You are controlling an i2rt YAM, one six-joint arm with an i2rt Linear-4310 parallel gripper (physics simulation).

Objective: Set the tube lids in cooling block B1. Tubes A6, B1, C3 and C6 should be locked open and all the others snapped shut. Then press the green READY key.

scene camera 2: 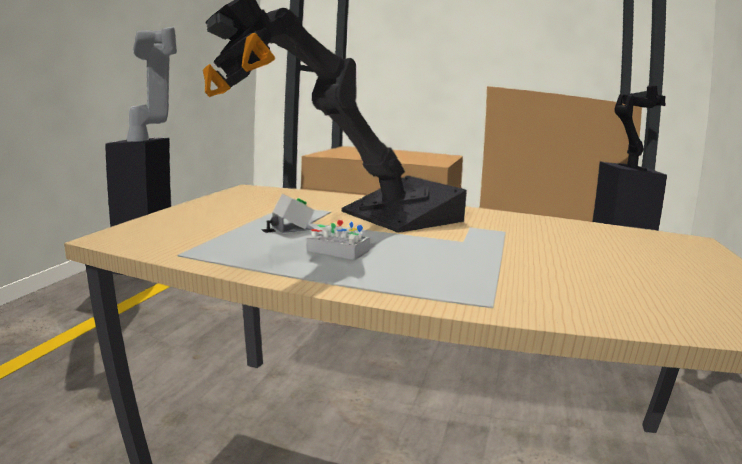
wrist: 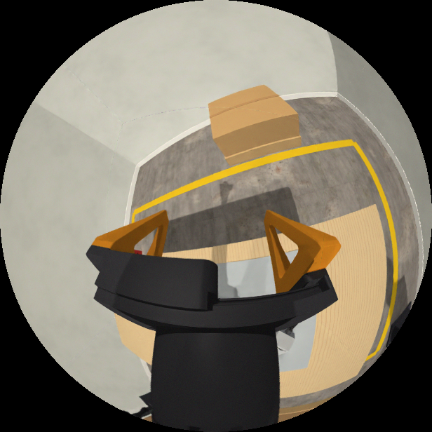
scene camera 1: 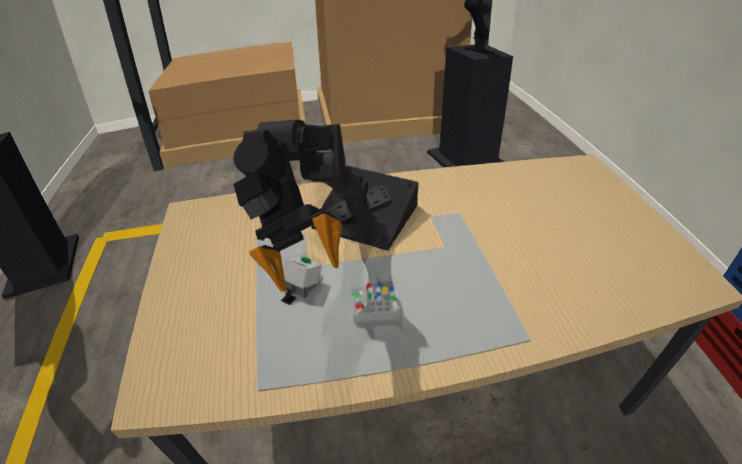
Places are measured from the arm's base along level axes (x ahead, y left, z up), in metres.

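Pixels of known places: gripper, between the fingertips: (scene camera 2: pixel 225 81) (scene camera 1: pixel 309 279); arm's base, origin of its link: (scene camera 2: pixel 394 200) (scene camera 1: pixel 358 206).
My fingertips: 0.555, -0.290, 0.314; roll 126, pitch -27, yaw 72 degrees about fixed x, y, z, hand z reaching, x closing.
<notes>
Ahead of a thing's pixels: the offset from my fingertips to its top centre, as dx, dy, dz. Level surfaces: height alone.
The grey cooling block @[-0.186, +0.187, -0.327] (scene camera 1: pixel 376 315) (scene camera 2: pixel 330 247) stands on the grey mat @[dz -0.357] (scene camera 1: pixel 465 322) (scene camera 2: pixel 437 279) and holds several small tubes with red, green, blue and yellow lids. Some lids stand up above the block in the second scene view; each lid's exact state and the position labels are too small to read. A pale tilted box @[-0.346, +0.047, -0.273] (scene camera 1: pixel 302 275) (scene camera 2: pixel 291 212) beside the block bears the green key @[-0.359, +0.064, -0.282] (scene camera 1: pixel 305 259) (scene camera 2: pixel 301 201). My gripper (scene camera 1: pixel 310 277) (scene camera 2: pixel 227 83) (wrist: pixel 215 215) is wide open and empty, high above the table on the key box's side. The block does not show clearly in the wrist view.
A small black stand (scene camera 1: pixel 288 298) (scene camera 2: pixel 268 227) is by the key box. The arm's black base (scene camera 1: pixel 402 205) (scene camera 2: pixel 437 207) sits at the rear of the wooden table @[dz -0.360] (scene camera 1: pixel 601 235) (scene camera 2: pixel 601 284). Cardboard boxes (scene camera 1: pixel 224 82) (scene camera 2: pixel 383 164) (wrist: pixel 255 120) stand on the floor beyond.
</notes>
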